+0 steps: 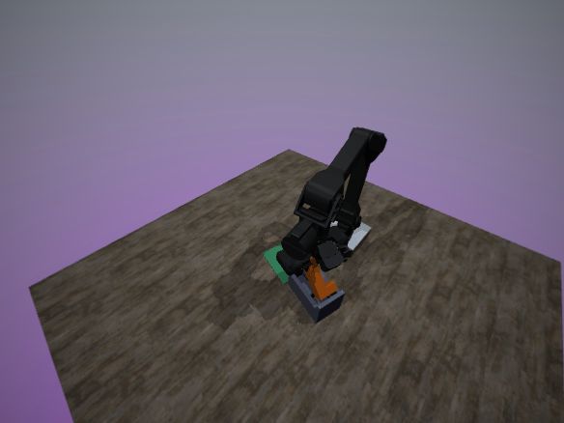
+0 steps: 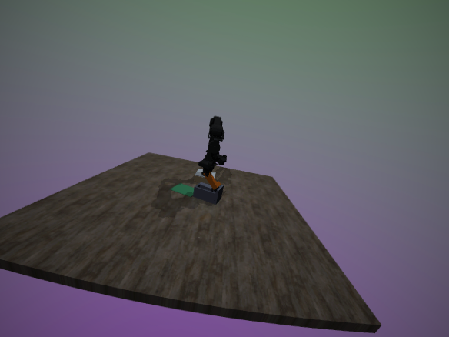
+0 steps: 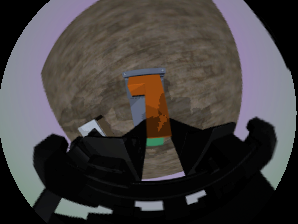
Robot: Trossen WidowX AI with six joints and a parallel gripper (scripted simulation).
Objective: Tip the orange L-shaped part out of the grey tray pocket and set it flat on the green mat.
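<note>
Now: the green mat 16 cm below my gripper tip, 12 cm to the right of it and 8 cm behind it. Also, from my gripper tip: orange L-shaped part 4 cm to the left, 3 cm below.
</note>
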